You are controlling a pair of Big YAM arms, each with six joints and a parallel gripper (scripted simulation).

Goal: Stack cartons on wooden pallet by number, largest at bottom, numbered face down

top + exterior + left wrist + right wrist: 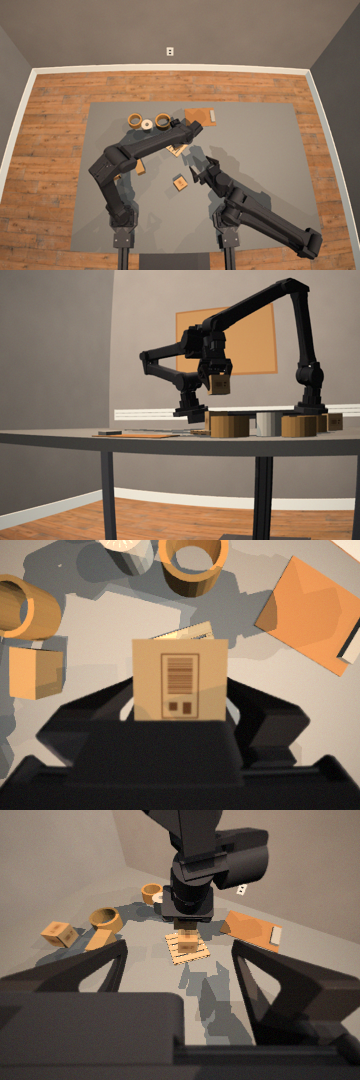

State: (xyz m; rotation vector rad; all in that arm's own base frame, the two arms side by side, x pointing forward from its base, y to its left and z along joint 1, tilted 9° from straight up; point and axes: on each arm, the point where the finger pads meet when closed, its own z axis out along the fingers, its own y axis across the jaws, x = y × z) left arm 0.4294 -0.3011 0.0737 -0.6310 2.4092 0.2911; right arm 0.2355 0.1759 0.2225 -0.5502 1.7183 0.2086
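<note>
The carton lies 100 mm below my left hand, 10 mm to the right of it and 10 mm ahead of it. From my left hand the other things lie so: wooden pallet (140 mm below, 20 mm ahead).
</note>
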